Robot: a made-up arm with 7 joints. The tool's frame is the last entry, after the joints.
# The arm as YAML. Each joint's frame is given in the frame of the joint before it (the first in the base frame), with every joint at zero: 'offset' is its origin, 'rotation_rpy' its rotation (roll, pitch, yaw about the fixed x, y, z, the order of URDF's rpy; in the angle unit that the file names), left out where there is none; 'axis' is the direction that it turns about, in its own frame. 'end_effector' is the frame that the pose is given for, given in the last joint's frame.
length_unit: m
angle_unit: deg
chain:
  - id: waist
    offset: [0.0, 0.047, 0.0]
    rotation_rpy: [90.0, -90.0, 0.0]
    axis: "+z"
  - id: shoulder
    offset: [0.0, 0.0, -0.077]
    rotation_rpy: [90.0, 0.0, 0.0]
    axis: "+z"
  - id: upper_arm
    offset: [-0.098, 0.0, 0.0]
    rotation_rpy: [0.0, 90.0, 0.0]
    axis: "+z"
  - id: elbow
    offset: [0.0, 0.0, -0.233]
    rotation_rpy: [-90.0, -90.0, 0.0]
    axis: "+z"
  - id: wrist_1
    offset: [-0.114, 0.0, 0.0]
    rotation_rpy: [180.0, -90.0, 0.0]
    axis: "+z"
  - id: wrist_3
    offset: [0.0, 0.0, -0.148]
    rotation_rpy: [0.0, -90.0, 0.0]
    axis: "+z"
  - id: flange
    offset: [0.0, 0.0, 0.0]
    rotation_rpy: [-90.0, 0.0, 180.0]
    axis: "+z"
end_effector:
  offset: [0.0, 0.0, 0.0]
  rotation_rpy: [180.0, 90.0, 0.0]
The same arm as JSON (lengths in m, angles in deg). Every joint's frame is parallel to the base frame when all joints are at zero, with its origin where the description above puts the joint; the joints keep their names.
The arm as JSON. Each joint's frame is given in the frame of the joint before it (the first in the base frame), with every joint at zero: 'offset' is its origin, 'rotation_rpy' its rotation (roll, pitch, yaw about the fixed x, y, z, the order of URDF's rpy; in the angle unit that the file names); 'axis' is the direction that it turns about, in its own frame. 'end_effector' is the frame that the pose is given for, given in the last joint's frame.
{"length_unit": "m", "angle_unit": "deg", "chain": [{"id": "waist", "offset": [0.0, 0.047, 0.0], "rotation_rpy": [0.0, 0.0, 0.0], "axis": [0.0, -1.0, 0.0]}, {"id": "shoulder", "offset": [0.0, 0.077, 0.0], "rotation_rpy": [0.0, 0.0, 0.0], "axis": [1.0, 0.0, 0.0]}, {"id": "upper_arm", "offset": [0.0, 0.0, -0.098], "rotation_rpy": [0.0, 0.0, 0.0], "axis": [0.0, 0.0, 1.0]}, {"id": "elbow", "offset": [0.0, 0.0, -0.233], "rotation_rpy": [0.0, 0.0, 0.0], "axis": [0.0, -1.0, 0.0]}, {"id": "wrist_1", "offset": [0.0, 0.0, -0.114], "rotation_rpy": [0.0, 0.0, 0.0], "axis": [0.0, 0.0, 1.0]}, {"id": "wrist_3", "offset": [0.0, 0.0, -0.148], "rotation_rpy": [0.0, 0.0, 0.0], "axis": [0.0, 1.0, 0.0]}, {"id": "flange", "offset": [0.0, 0.0, 0.0], "rotation_rpy": [0.0, 0.0, 0.0], "axis": [-1.0, 0.0, 0.0]}], "end_effector": {"offset": [0.0, 0.0, 0.0], "rotation_rpy": [0.0, 0.0, 0.0]}}
